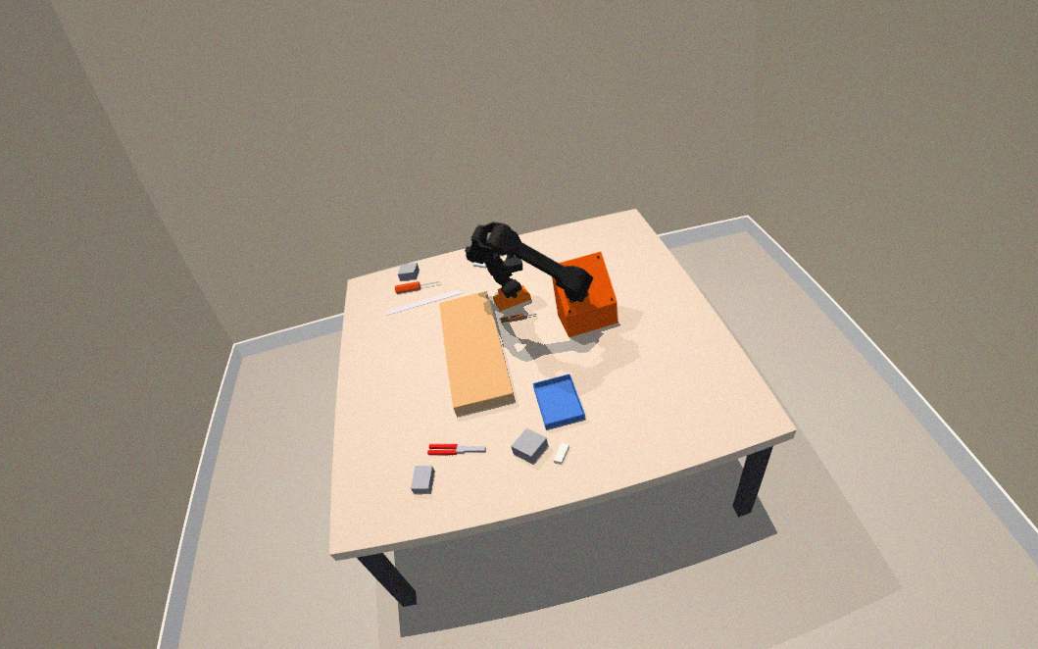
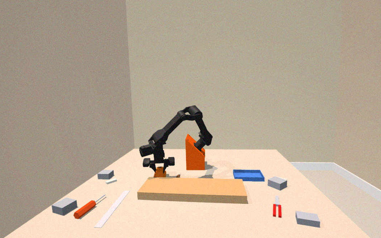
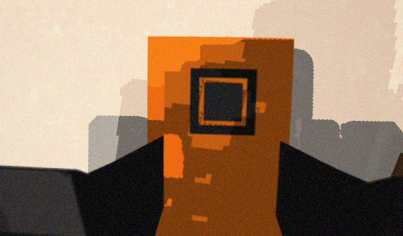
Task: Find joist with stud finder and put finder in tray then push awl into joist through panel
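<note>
The awl is 1 cm ahead of my gripper tip, 11 cm to the left of it and 2 cm below it. From my gripper tip the other things lie so: blue tray: 5 cm ahead, 53 cm to the left, 1 cm below; then white ruler: 31 cm ahead, 17 cm to the right, 3 cm below; then stud finder: 1 cm behind, 2 cm above.
</note>
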